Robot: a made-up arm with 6 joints. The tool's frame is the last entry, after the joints. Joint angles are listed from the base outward.
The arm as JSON. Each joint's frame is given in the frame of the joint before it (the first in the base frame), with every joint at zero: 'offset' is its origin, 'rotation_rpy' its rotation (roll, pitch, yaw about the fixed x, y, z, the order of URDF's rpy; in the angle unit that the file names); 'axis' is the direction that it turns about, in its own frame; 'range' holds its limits. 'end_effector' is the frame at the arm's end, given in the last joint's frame.
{
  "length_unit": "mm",
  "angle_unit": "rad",
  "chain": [
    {
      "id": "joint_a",
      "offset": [
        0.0,
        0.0,
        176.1
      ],
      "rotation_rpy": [
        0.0,
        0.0,
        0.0
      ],
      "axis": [
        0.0,
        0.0,
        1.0
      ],
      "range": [
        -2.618,
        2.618
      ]
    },
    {
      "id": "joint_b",
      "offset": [
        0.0,
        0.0,
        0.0
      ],
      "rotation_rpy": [
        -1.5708,
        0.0,
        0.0
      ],
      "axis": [
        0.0,
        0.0,
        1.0
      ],
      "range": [
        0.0,
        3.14
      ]
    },
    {
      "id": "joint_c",
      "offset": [
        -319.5,
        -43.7,
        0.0
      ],
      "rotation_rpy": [
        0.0,
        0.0,
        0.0
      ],
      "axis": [
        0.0,
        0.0,
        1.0
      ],
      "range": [
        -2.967,
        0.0
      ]
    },
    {
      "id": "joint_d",
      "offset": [
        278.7,
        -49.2,
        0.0
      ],
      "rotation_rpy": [
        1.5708,
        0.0,
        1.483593
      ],
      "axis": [
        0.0,
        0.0,
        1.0
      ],
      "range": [
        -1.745,
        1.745
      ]
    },
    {
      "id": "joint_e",
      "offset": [
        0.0,
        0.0,
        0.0
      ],
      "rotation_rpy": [
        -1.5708,
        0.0,
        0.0
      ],
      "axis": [
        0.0,
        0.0,
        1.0
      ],
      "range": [
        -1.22,
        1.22
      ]
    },
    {
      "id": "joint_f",
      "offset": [
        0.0,
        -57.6,
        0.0
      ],
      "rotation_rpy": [
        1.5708,
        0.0,
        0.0
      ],
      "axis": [
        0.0,
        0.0,
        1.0
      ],
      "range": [
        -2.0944,
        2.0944
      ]
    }
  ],
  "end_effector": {
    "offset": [
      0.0,
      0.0,
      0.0
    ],
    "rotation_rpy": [
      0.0,
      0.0,
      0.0
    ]
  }
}
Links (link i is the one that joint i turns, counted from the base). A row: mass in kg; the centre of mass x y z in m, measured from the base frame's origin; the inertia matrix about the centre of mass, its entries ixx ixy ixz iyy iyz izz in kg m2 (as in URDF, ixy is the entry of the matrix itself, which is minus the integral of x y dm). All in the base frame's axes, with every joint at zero. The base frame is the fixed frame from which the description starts. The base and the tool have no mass.
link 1: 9.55; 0.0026 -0.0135 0.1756; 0.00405 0 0 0.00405 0 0.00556
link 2: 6.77; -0.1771 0.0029 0.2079; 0.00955 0 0.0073 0.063 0 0.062
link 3: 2.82; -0.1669 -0.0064 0.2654; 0.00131 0 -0.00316 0.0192 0 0.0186
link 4: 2.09; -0.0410 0.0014 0.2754; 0.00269 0 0.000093 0.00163 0 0.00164
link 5: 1.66; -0.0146 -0.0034 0.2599; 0.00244 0 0.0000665 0.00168 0 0.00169
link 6: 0.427; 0.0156 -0.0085 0.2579; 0.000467 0 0.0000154 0.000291 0 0.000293
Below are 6 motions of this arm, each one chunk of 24 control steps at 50 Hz.
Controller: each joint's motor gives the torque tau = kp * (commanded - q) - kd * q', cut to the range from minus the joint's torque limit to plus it. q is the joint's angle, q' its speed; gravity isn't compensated. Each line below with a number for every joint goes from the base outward.
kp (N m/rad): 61 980 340 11 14 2.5
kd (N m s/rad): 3.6 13 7.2 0.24 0.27 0.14
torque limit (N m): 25 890 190 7.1 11 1.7
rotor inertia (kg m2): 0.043 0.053 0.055 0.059 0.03 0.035
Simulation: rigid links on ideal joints. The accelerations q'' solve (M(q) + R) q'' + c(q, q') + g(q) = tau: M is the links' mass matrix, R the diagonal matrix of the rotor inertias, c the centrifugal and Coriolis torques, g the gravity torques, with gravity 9.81 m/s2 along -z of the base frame. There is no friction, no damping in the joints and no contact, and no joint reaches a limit. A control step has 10 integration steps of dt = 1/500 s. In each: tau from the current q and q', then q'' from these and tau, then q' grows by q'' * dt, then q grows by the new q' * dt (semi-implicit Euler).
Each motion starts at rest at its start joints. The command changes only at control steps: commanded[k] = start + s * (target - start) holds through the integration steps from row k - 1 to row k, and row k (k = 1, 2, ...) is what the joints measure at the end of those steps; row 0 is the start. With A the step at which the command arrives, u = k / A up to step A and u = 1 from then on. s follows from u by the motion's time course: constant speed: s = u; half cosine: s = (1 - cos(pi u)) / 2; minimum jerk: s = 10 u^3 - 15 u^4 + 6 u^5; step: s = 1 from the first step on.
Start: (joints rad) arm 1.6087 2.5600 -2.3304 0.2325 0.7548 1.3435
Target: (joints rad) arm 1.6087 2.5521 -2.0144 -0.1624 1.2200 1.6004
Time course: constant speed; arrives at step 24
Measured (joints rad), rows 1 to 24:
1: 1.6087 2.5627 -2.3267 0.2320 0.7559 1.3437
2: 1.6087 2.5688 -2.3143 0.2301 0.7598 1.3446
3: 1.6087 2.5773 -2.2935 0.2258 0.7684 1.3462
4: 1.6088 2.5879 -2.2679 0.2182 0.7834 1.3487
5: 1.6088 2.5997 -2.2405 0.2068 0.8050 1.3521
6: 1.6089 2.6116 -2.2130 0.1912 0.8320 1.3564
7: 1.6091 2.6220 -2.1866 0.1715 0.8627 1.3616
8: 1.6093 2.6298 -2.1625 0.1481 0.8947 1.3677
9: 1.6095 2.6342 -2.1418 0.1218 0.9259 1.3747
10: 1.6098 2.6350 -2.1250 0.0933 0.9543 1.3827
11: 1.6100 2.6324 -2.1125 0.0638 0.9788 1.3916
12: 1.6103 2.6270 -2.1039 0.0344 0.9989 1.4016
13: 1.6105 2.6194 -2.0984 0.0061 1.0148 1.4125
14: 1.6107 2.6107 -2.0948 -0.0203 1.0273 1.4245
15: 1.6108 2.6020 -2.0918 -0.0441 1.0380 1.4374
16: 1.6108 2.5940 -2.0883 -0.0649 1.0482 1.4513
17: 1.6108 2.5877 -2.0831 -0.0827 1.0593 1.4659
18: 1.6108 2.5836 -2.0756 -0.0976 1.0724 1.4813
19: 1.6106 2.5818 -2.0654 -0.1097 1.0882 1.4972
20: 1.6105 2.5825 -2.0524 -0.1196 1.1065 1.5135
21: 1.6103 2.5852 -2.0368 -0.1278 1.1269 1.5300
22: 1.6101 2.5895 -2.0193 -0.1350 1.1486 1.5466
23: 1.6098 2.5946 -2.0004 -0.1418 1.1707 1.5631
24: 1.6096 2.5999 -1.9810 -0.1487 1.1923 1.5794

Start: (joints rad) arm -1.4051 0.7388 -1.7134 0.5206 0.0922 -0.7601
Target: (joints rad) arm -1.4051 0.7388 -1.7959 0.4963 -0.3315 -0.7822
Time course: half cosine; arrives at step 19
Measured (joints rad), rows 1 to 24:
1: -1.4051 0.7349 -1.7063 0.5206 0.0931 -0.7600
2: -1.4051 0.7282 -1.6955 0.5206 0.0973 -0.7597
3: -1.4050 0.7232 -1.6899 0.5205 0.1045 -0.7590
4: -1.4050 0.7212 -1.6918 0.5205 0.1111 -0.7579
5: -1.4049 0.7215 -1.6987 0.5202 0.1122 -0.7565
6: -1.4050 0.7226 -1.7073 0.5199 0.1034 -0.7550
7: -1.4051 0.7237 -1.7154 0.5193 0.0825 -0.7534
8: -1.4052 0.7241 -1.7222 0.5185 0.0491 -0.7519
9: -1.4054 0.7242 -1.7284 0.5173 0.0052 -0.7506
10: -1.4055 0.7241 -1.7346 0.5159 -0.0464 -0.7496
11: -1.4056 0.7241 -1.7414 0.5141 -0.1022 -0.7490
12: -1.4056 0.7239 -1.7486 0.5121 -0.1586 -0.7490
13: -1.4056 0.7236 -1.7560 0.5098 -0.2122 -0.7495
14: -1.4055 0.7230 -1.7633 0.5074 -0.2603 -0.7508
15: -1.4053 0.7220 -1.7700 0.5049 -0.3008 -0.7528
16: -1.4051 0.7208 -1.7760 0.5024 -0.3324 -0.7554
17: -1.4049 0.7194 -1.7810 0.5000 -0.3545 -0.7587
18: -1.4047 0.7181 -1.7850 0.4978 -0.3673 -0.7626
19: -1.4045 0.7170 -1.7877 0.4958 -0.3713 -0.7669
20: -1.4045 0.7161 -1.7891 0.4943 -0.3677 -0.7716
21: -1.4044 0.7158 -1.7894 0.4932 -0.3581 -0.7764
22: -1.4045 0.7161 -1.7889 0.4926 -0.3447 -0.7811
23: -1.4046 0.7170 -1.7877 0.4925 -0.3298 -0.7857
24: -1.4048 0.7184 -1.7860 0.4930 -0.3156 -0.7899

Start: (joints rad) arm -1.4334 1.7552 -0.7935 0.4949 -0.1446 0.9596
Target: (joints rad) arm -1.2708 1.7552 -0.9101 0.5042 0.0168 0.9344
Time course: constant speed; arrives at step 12
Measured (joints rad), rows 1 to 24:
1: -1.4331 1.7592 -0.7919 0.4950 -0.1436 0.9595
2: -1.4323 1.7684 -0.7887 0.4951 -0.1389 0.9592
3: -1.4304 1.7791 -0.7860 0.4954 -0.1284 0.9583
4: -1.4273 1.7879 -0.7852 0.4957 -0.1113 0.9567
5: -1.4226 1.7926 -0.7875 0.4960 -0.0885 0.9542
6: -1.4163 1.7929 -0.7936 0.4964 -0.0620 0.9510
7: -1.4083 1.7896 -0.8036 0.4967 -0.0346 0.9471
8: -1.3984 1.7847 -0.8170 0.4970 -0.0093 0.9426
9: -1.3869 1.7799 -0.8328 0.4973 0.0117 0.9378
10: -1.3737 1.7765 -0.8492 0.4976 0.0268 0.9329
11: -1.3592 1.7748 -0.8648 0.4981 0.0359 0.9282
12: -1.3435 1.7748 -0.8783 0.4987 0.0400 0.9236
13: -1.3270 1.7757 -0.8876 0.4994 0.0393 0.9195
14: -1.3104 1.7767 -0.8913 0.5003 0.0342 0.9159
15: -1.2940 1.7776 -0.8899 0.5013 0.0267 0.9129
16: -1.2785 1.7785 -0.8851 0.5022 0.0191 0.9105
17: -1.2641 1.7796 -0.8789 0.5030 0.0140 0.9086
18: -1.2514 1.7808 -0.8732 0.5035 0.0127 0.9072
19: -1.2404 1.7820 -0.8691 0.5037 0.0156 0.9062
20: -1.2316 1.7829 -0.8669 0.5036 0.0218 0.9056
21: -1.2248 1.7832 -0.8666 0.5032 0.0299 0.9054
22: -1.2202 1.7828 -0.8676 0.5025 0.0381 0.9055
23: -1.2177 1.7819 -0.8694 0.5016 0.0449 0.9059
24: -1.2170 1.7808 -0.8714 0.5006 0.0489 0.9067

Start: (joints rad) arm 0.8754 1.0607 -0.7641 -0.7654 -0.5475 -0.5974
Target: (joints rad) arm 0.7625 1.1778 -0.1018 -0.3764 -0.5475 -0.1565
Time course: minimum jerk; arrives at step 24
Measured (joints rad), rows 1 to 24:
1: 0.8754 1.0603 -0.7576 -0.7655 -0.5475 -0.5974
2: 0.8754 1.0603 -0.7430 -0.7658 -0.5460 -0.5972
3: 0.8754 1.0618 -0.7246 -0.7663 -0.5419 -0.5965
4: 0.8752 1.0653 -0.7054 -0.7667 -0.5349 -0.5949
5: 0.8747 1.0702 -0.6859 -0.7664 -0.5262 -0.5922
6: 0.8736 1.0759 -0.6652 -0.7645 -0.5176 -0.5882
7: 0.8716 1.0819 -0.6415 -0.7600 -0.5112 -0.5827
8: 0.8686 1.0881 -0.6127 -0.7520 -0.5086 -0.5753
9: 0.8644 1.0948 -0.5776 -0.7396 -0.5103 -0.5658
10: 0.8591 1.1028 -0.5356 -0.7221 -0.5160 -0.5538
11: 0.8527 1.1124 -0.4872 -0.6992 -0.5239 -0.5390
12: 0.8452 1.1236 -0.4335 -0.6709 -0.5319 -0.5210
13: 0.8368 1.1355 -0.3766 -0.6375 -0.5374 -0.4994
14: 0.8277 1.1467 -0.3190 -0.5996 -0.5385 -0.4739
15: 0.8179 1.1561 -0.2632 -0.5580 -0.5339 -0.4445
16: 0.8079 1.1630 -0.2117 -0.5141 -0.5239 -0.4112
17: 0.7978 1.1676 -0.1664 -0.4690 -0.5097 -0.3745
18: 0.7883 1.1707 -0.1284 -0.4244 -0.4937 -0.3350
19: 0.7796 1.1734 -0.0983 -0.3819 -0.4783 -0.2934
20: 0.7723 1.1759 -0.0761 -0.3432 -0.4660 -0.2507
21: 0.7665 1.1781 -0.0616 -0.3097 -0.4583 -0.2078
22: 0.7622 1.1797 -0.0540 -0.2830 -0.4562 -0.1659
23: 0.7594 1.1804 -0.0524 -0.2640 -0.4598 -0.1260
24: 0.7578 1.1804 -0.0553 -0.2535 -0.4687 -0.0891

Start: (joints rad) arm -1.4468 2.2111 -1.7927 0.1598 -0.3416 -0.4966
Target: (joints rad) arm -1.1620 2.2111 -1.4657 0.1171 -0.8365 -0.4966
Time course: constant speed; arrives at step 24
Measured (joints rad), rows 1 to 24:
1: -1.4467 2.2135 -1.7878 0.1597 -0.3449 -0.4967
2: -1.4463 2.2194 -1.7739 0.1593 -0.3541 -0.4969
3: -1.4456 2.2280 -1.7522 0.1588 -0.3687 -0.4970
4: -1.4442 2.2385 -1.7257 0.1582 -0.3863 -0.4969
5: -1.4423 2.2501 -1.6974 0.1578 -0.4041 -0.4964
6: -1.4396 2.2611 -1.6696 0.1577 -0.4200 -0.4953
7: -1.4360 2.2702 -1.6437 0.1580 -0.4328 -0.4936
8: -1.4315 2.2761 -1.6208 0.1586 -0.4424 -0.4911
9: -1.4259 2.2784 -1.6019 0.1596 -0.4500 -0.4879
10: -1.4193 2.2770 -1.5872 0.1607 -0.4577 -0.4842
11: -1.4115 2.2726 -1.5767 0.1617 -0.4681 -0.4801
12: -1.4026 2.2661 -1.5697 0.1624 -0.4836 -0.4758
13: -1.3925 2.2587 -1.5651 0.1625 -0.5057 -0.4717
14: -1.3812 2.2514 -1.5613 0.1618 -0.5352 -0.4680
15: -1.3689 2.2451 -1.5570 0.1601 -0.5711 -0.4648
16: -1.3554 2.2405 -1.5510 0.1573 -0.6115 -0.4624
17: -1.3410 2.2378 -1.5424 0.1536 -0.6534 -0.4608
18: -1.3256 2.2374 -1.5311 0.1491 -0.6938 -0.4600
19: -1.3094 2.2389 -1.5171 0.1439 -0.7294 -0.4601
20: -1.2925 2.2420 -1.5010 0.1384 -0.7581 -0.4609
21: -1.2749 2.2460 -1.4832 0.1329 -0.7786 -0.4622
22: -1.2568 2.2504 -1.4646 0.1278 -0.7910 -0.4639
23: -1.2381 2.2543 -1.4460 0.1232 -0.7967 -0.4657
24: -1.2191 2.2574 -1.4280 0.1194 -0.7980 -0.4676

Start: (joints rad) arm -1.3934 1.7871 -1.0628 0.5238 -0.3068 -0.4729
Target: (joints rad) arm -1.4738 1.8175 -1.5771 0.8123 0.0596 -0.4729
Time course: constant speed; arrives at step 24
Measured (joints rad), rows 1 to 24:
1: -1.3935 1.7913 -1.0629 0.5244 -0.3044 -0.4729
2: -1.3938 1.8018 -1.0652 0.5265 -0.2954 -0.4727
3: -1.3945 1.8156 -1.0718 0.5309 -0.2776 -0.4722
4: -1.3956 1.8289 -1.0826 0.5381 -0.2516 -0.4715
5: -1.3969 1.8388 -1.0970 0.5481 -0.2194 -0.4703
6: -1.3986 1.8437 -1.1144 0.5610 -0.1845 -0.4688
7: -1.4005 1.8438 -1.1349 0.5763 -0.1506 -0.4669
8: -1.4027 1.8405 -1.1586 0.5936 -0.1209 -0.4649
9: -1.4051 1.8356 -1.1852 0.6124 -0.0978 -0.4628
10: -1.4076 1.8307 -1.2139 0.6319 -0.0827 -0.4607
11: -1.4104 1.8269 -1.2432 0.6515 -0.0753 -0.4588
12: -1.4133 1.8248 -1.2715 0.6707 -0.0742 -0.4571
13: -1.4165 1.8245 -1.2975 0.6890 -0.0770 -0.4558
14: -1.4199 1.8257 -1.3207 0.7059 -0.0804 -0.4549
15: -1.4236 1.8282 -1.3411 0.7214 -0.0813 -0.4543
16: -1.4276 1.8317 -1.3595 0.7351 -0.0773 -0.4542
17: -1.4318 1.8357 -1.3767 0.7473 -0.0668 -0.4544
18: -1.4364 1.8400 -1.3935 0.7578 -0.0497 -0.4550
19: -1.4411 1.8440 -1.4106 0.7670 -0.0269 -0.4558
20: -1.4459 1.8475 -1.4286 0.7750 -0.0001 -0.4569
21: -1.4508 1.8501 -1.4477 0.7822 0.0284 -0.4582
22: -1.4556 1.8519 -1.4679 0.7887 0.0562 -0.4597
23: -1.4604 1.8529 -1.4892 0.7951 0.0814 -0.4612
24: -1.4650 1.8532 -1.5115 0.8015 0.1027 -0.4627

